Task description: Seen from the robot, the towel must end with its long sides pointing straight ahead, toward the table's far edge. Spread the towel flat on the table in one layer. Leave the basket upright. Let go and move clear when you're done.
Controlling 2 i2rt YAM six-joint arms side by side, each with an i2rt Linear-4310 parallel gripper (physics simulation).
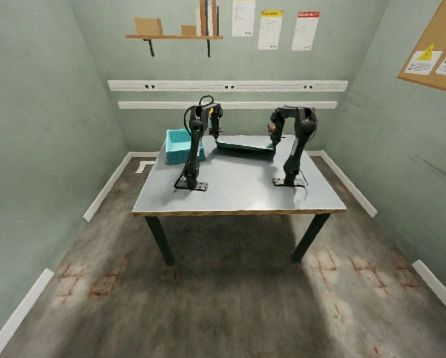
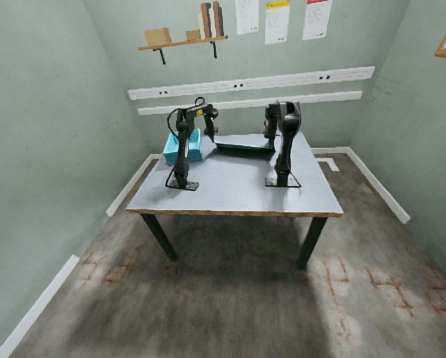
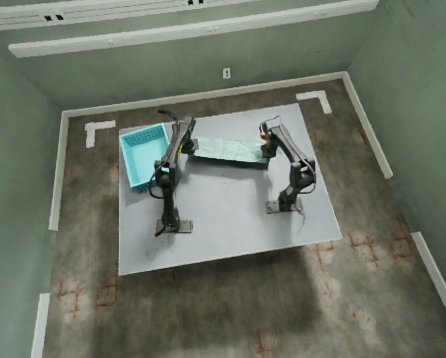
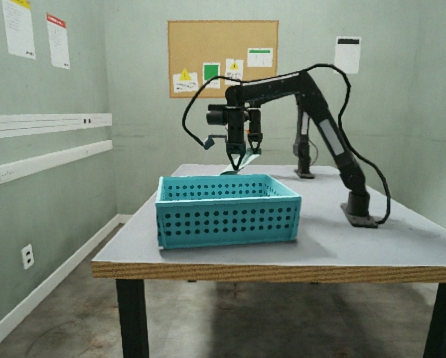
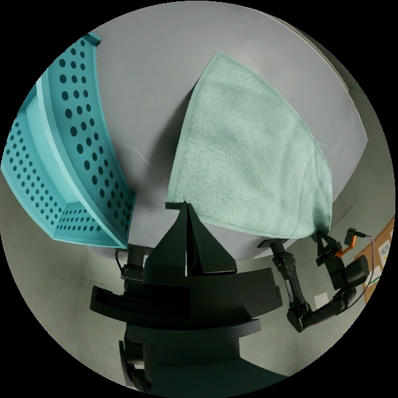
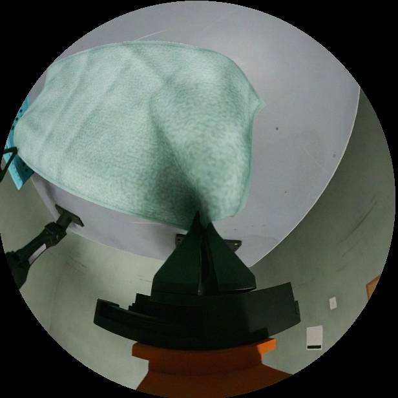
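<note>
The pale green towel (image 1: 245,146) (image 2: 244,146) (image 3: 230,149) (image 4: 245,161) (image 5: 250,150) (image 6: 125,110) runs crosswise between the grippers, its near edge raised and its underside dark in shadow. My left gripper (image 1: 216,138) (image 3: 192,150) (image 4: 237,169) (image 5: 186,206) is shut on its near left corner. My right gripper (image 1: 274,144) (image 4: 255,151) (image 6: 200,214) is shut on its near right corner, where the cloth bunches into a fold. Whether the far edge touches the table is unclear. The turquoise basket (image 1: 177,157) (image 3: 150,160) (image 4: 227,222) (image 5: 50,165) stands upright left of my left gripper.
The grey table (image 1: 235,192) (image 3: 230,225) carries both arm bases. The basket stands at its far left corner, close beside the left arm. A wall with white rails (image 1: 227,86) rises behind the table, with a shelf (image 1: 175,36) high above.
</note>
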